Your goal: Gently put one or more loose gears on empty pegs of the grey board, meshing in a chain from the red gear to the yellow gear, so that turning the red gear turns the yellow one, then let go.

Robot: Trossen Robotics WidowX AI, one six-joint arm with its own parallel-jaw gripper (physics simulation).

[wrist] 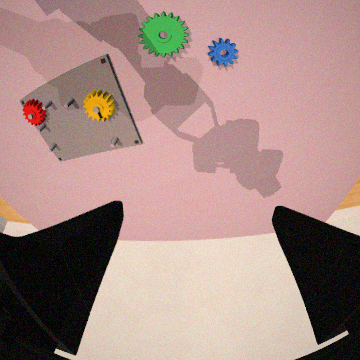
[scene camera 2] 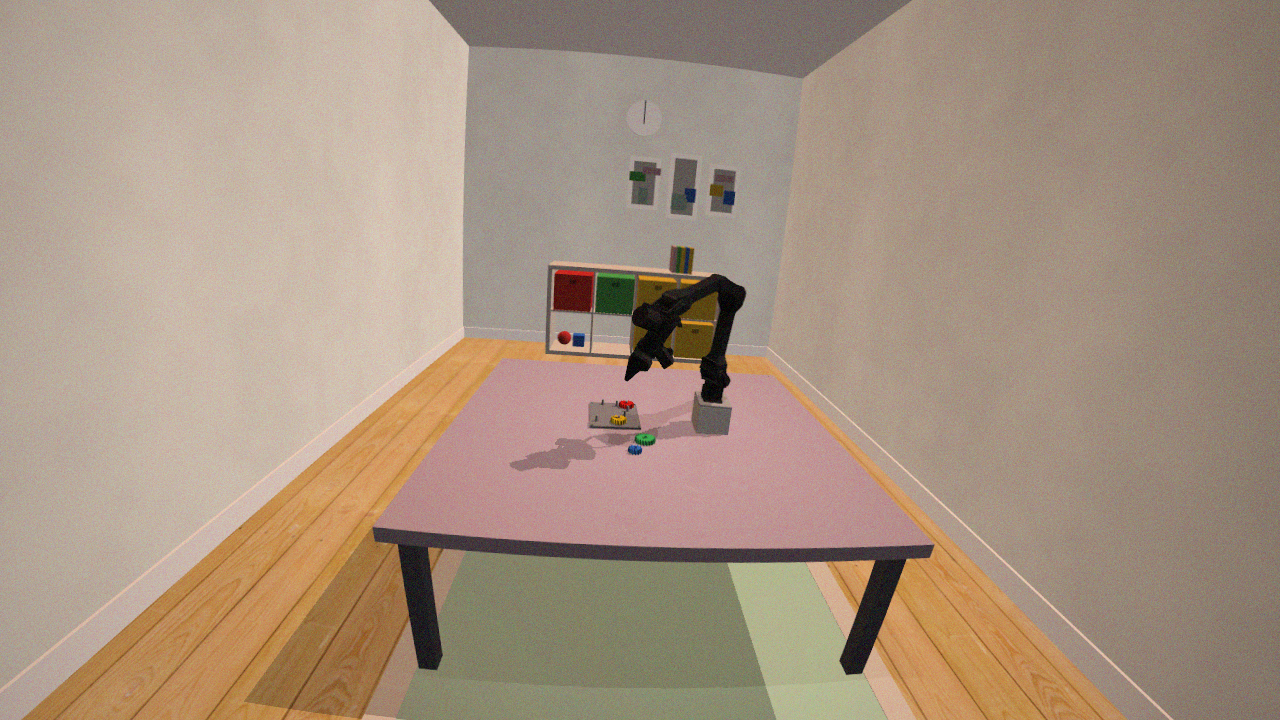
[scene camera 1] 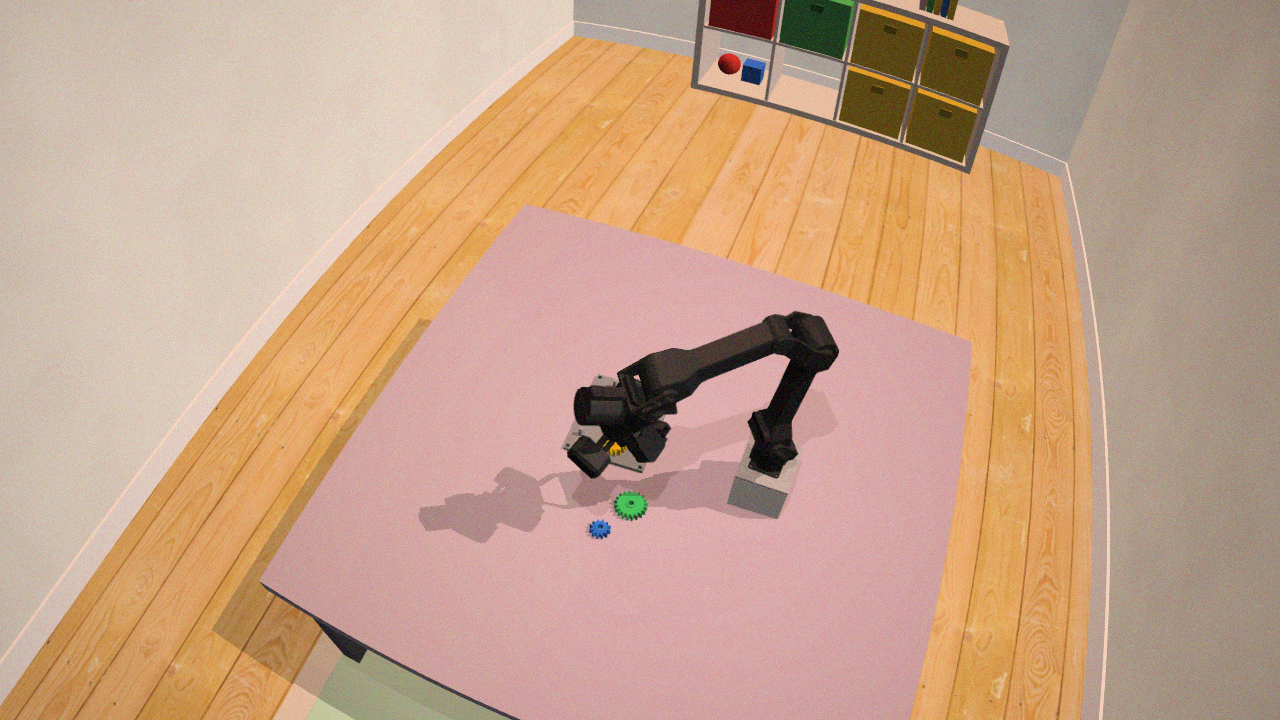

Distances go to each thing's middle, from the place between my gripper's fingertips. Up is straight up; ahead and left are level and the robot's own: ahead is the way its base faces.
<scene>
Right now my hand is 210 mm above the green gear [scene camera 1: 630, 505], 70 mm past it and 30 mm to the left of it. The rest, counted from my hand: grey board [scene camera 1: 594, 432]: 220 mm below, 210 mm to the right, 40 mm ahead.
</scene>
